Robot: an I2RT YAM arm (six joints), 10 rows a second.
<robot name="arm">
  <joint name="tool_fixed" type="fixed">
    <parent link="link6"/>
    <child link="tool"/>
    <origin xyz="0 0 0" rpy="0 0 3.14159"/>
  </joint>
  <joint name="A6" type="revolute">
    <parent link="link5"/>
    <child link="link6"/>
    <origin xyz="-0.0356 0 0.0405" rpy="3.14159 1.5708 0"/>
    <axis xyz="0 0 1"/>
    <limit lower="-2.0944" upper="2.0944"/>
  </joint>
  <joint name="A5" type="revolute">
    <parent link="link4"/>
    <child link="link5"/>
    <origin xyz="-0.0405 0.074 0.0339" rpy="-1.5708 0 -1.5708"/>
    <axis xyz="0 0 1"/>
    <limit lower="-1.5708" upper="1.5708"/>
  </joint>
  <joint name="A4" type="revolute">
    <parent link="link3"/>
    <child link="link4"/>
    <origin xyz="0.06 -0.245 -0.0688" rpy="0 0 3.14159"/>
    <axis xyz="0 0 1"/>
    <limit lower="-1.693" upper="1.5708"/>
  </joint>
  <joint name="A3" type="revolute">
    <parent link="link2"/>
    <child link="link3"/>
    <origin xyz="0 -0.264 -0.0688" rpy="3.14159 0 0"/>
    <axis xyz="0 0 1"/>
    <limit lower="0" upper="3.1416"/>
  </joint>
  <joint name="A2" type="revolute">
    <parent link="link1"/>
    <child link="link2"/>
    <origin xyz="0.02 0.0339 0.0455" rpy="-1.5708 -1.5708 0"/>
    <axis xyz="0 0 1"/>
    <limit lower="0" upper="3.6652"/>
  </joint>
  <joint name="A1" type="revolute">
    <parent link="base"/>
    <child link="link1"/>
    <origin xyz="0 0 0.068" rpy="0 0 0"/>
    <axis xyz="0 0 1"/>
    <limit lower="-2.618" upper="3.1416"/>
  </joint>
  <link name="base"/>
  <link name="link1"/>
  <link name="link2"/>
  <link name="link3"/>
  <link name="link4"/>
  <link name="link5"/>
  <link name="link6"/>
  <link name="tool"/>
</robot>
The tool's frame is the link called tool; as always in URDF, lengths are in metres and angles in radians.
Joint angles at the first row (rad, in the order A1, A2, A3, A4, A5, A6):
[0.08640 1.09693 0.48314 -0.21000 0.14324 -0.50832]
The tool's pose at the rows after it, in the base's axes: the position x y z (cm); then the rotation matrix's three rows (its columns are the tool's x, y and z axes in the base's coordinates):
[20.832 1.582 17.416], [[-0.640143 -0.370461 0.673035], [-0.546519 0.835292 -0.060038], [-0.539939 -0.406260 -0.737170]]
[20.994 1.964 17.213], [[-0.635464 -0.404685 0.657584], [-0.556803 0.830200 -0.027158], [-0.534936 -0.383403 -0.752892]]
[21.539 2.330 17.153], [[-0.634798 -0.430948 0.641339], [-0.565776 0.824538 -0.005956], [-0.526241 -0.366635 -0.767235]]
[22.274 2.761 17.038], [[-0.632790 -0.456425 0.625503], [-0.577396 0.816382 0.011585], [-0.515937 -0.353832 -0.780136]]
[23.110 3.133 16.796], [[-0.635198 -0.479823 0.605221], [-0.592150 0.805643 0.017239], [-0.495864 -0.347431 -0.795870]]
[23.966 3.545 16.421], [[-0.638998 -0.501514 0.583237], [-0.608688 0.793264 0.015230], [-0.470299 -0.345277 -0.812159]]
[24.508 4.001 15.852], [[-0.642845 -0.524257 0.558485], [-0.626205 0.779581 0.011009], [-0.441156 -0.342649 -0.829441]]
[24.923 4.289 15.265], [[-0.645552 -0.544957 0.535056], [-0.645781 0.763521 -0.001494], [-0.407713 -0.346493 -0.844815]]
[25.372 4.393 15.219], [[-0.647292 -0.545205 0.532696], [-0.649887 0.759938 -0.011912], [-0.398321 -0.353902 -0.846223]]
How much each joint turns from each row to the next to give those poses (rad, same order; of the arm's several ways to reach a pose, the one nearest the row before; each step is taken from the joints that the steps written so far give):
[0.01070 0.00914 0.00038 -0.00498 -0.01791 0.00116]
[0.01293 0.01984 0.00801 -0.00877 -0.02597 -0.00041]
[0.01148 0.03663 0.02326 -0.00723 -0.01562 -0.00036]
[0.01334 0.04654 0.02747 -0.00039 -0.01107 -0.00229]
[0.01070 0.05419 0.03055 -0.00192 -0.00190 -0.00762]
[0.01260 0.05758 0.03047 -0.00111 0.00611 -0.00801]
[0.01600 0.04846 0.01873 -0.00193 0.00915 -0.00611]
[0.01030 0.04194 0.01411 -0.00269 0.01373 -0.01374]
[0.00229 0.02179 0.01679 0.00042 0.01106 -0.00305]

